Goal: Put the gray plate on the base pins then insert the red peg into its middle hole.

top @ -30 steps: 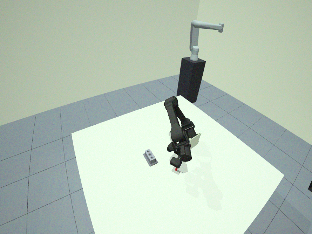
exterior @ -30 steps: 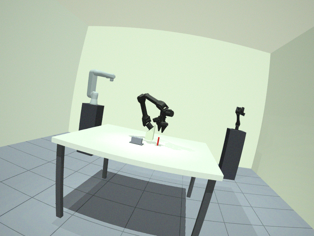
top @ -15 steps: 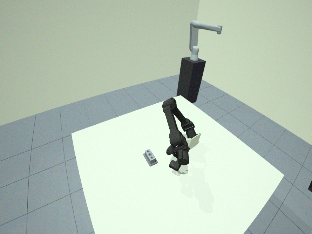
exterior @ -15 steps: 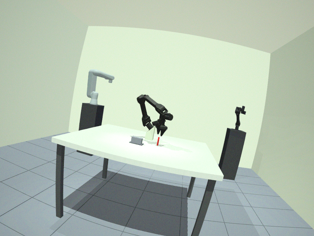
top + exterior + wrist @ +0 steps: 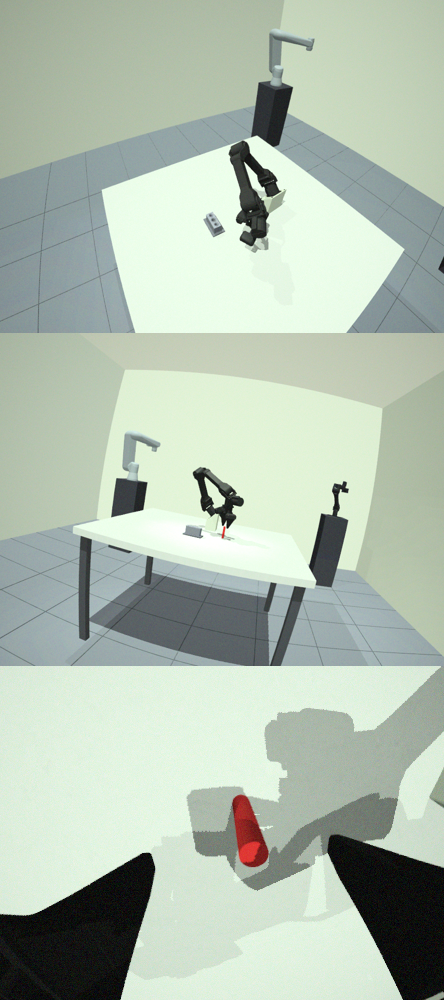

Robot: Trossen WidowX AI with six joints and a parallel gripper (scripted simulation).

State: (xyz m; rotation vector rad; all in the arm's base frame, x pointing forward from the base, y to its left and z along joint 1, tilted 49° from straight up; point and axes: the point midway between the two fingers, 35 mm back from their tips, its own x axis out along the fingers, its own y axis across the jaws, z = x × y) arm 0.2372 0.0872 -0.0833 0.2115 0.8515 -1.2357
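The red peg lies 4 cm below my gripper tip. Also, from my gripper tip: gray plate (18 cm to the right, 11 cm ahead, 3 cm below).
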